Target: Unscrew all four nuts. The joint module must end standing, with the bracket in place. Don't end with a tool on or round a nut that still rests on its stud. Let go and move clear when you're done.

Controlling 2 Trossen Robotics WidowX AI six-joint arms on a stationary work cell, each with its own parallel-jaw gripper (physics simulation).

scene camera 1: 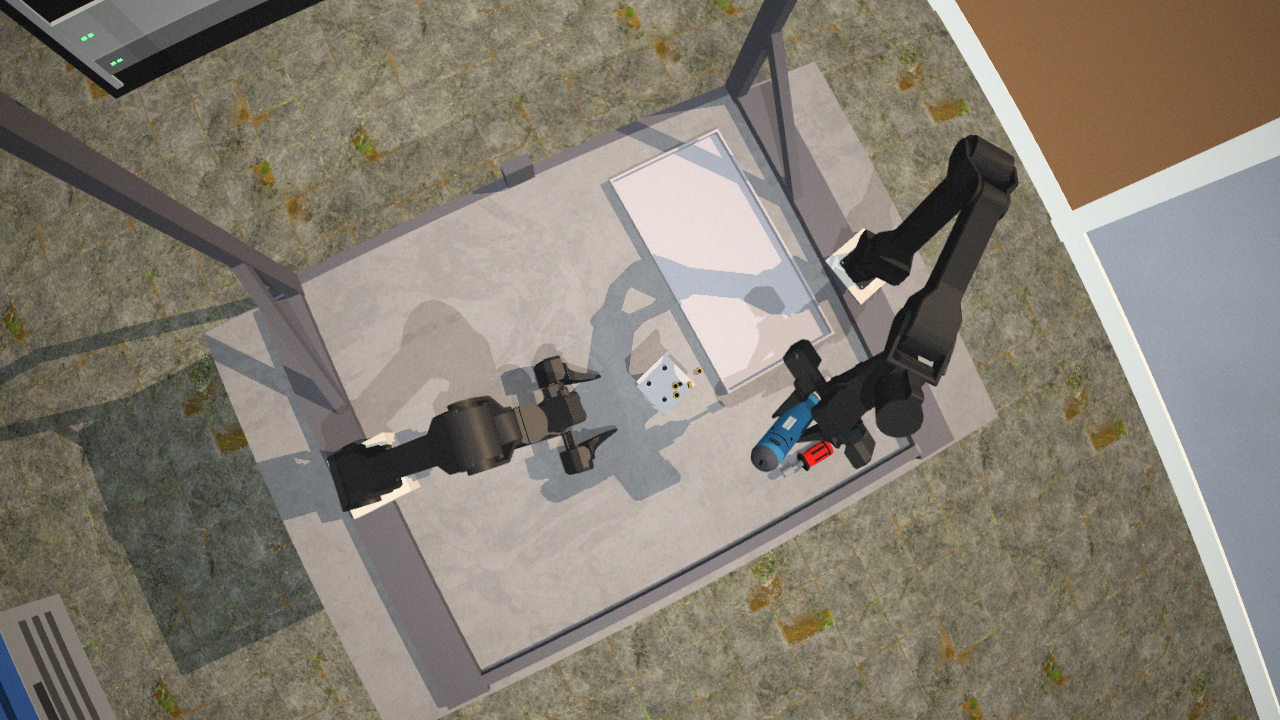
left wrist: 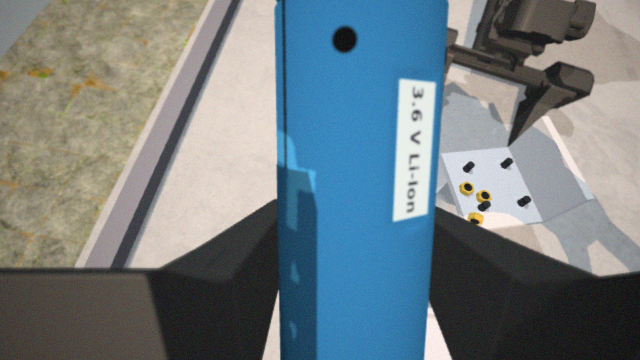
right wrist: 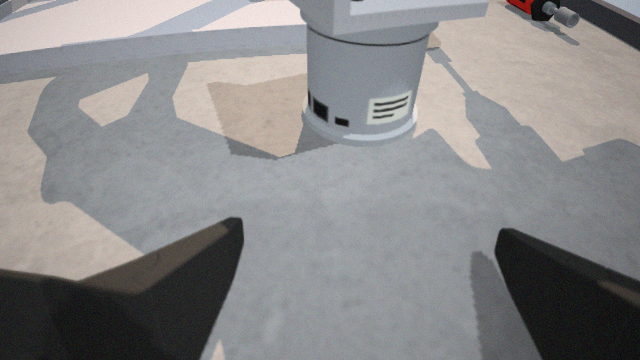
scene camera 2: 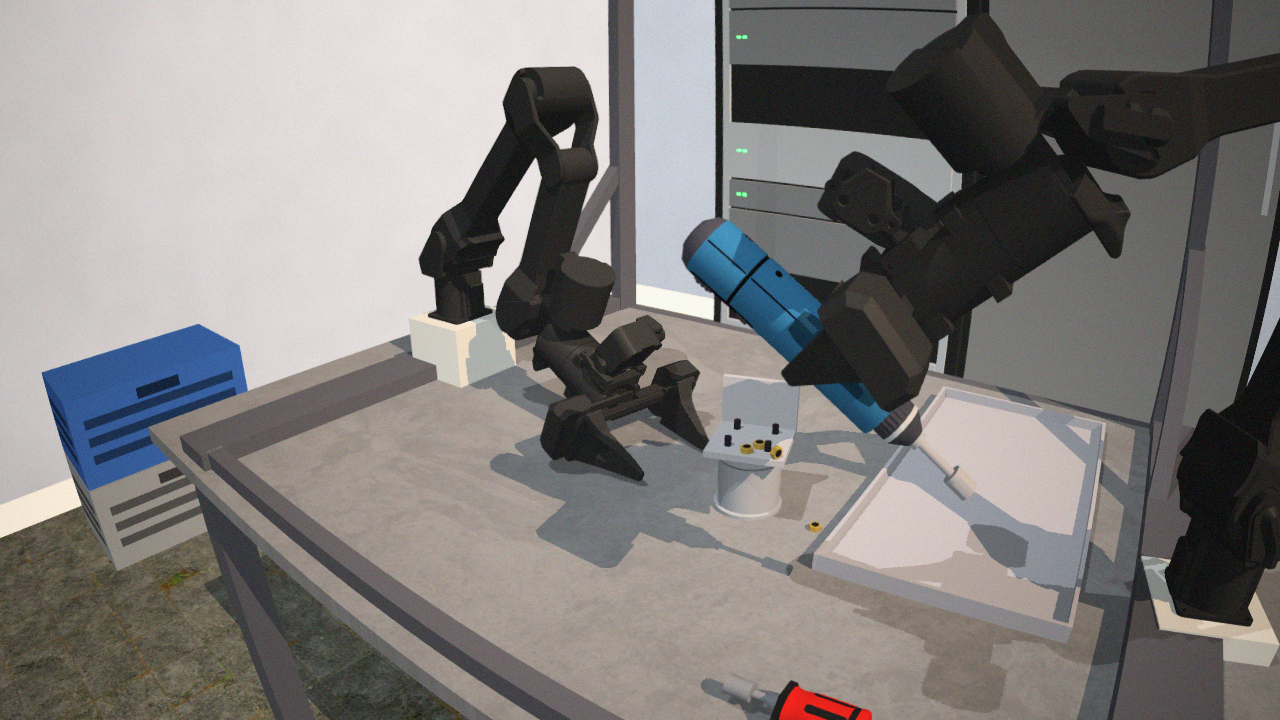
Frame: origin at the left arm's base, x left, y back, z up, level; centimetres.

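Seen in the pictures: left gripper, fingertip midpoint: [scene camera 1: 781, 428] [left wrist: 347, 212] [scene camera 2: 796, 365]; right gripper, fingertip midpoint: [scene camera 1: 608, 403] [left wrist: 470, 138] [right wrist: 371, 236] [scene camera 2: 676, 462]; left arm's base, link origin: [scene camera 1: 862, 265] [scene camera 2: 1206, 597]; right arm's base, link origin: [scene camera 1: 368, 475] [scene camera 2: 460, 314].
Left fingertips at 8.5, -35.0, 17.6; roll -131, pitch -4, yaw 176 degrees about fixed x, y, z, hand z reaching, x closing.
Note:
Offsets run from my left fingertips to a thing's top centre, as dx, dy, dz.
The joint module {-15.1, -6.9, -12.4} [scene camera 2: 748, 489] [right wrist: 365, 75] stands upright on the table, with the white bracket [scene camera 1: 657, 389] [scene camera 2: 760, 398] [left wrist: 500, 185] [right wrist: 415, 15] on top. Four black studs are bare. Three yellow nuts lie loose on the bracket plate, one {-12.4, -3.9, -12.2} [scene camera 2: 776, 452] [left wrist: 475, 218] tilted near a stud. A fourth nut {-12.8, +0.1, -19.3} [scene camera 1: 699, 370] [scene camera 2: 814, 526] lies on the table beside the module. My left gripper [scene camera 1: 794, 422] [scene camera 2: 832, 358] [left wrist: 347, 212] is shut on the blue power screwdriver [scene camera 1: 776, 443] [scene camera 2: 760, 286] [left wrist: 360, 150], its socket clear of the nuts. My right gripper [scene camera 1: 606, 403] [scene camera 2: 674, 462] [right wrist: 371, 236] is open and empty, apart from the module.
A white shallow tray {-25.3, +16.1, -18.2} [scene camera 1: 680, 205] [scene camera 2: 948, 598] [right wrist: 150, 45] lies beside the module. A red screwdriver {+10.6, +4.5, -16.9} [scene camera 1: 815, 455] [scene camera 2: 819, 702] [right wrist: 520, 5] lies on the table, close to the blue tool in scene camera 1. A raised rail [scene camera 1: 698, 583] runs along the table edge.

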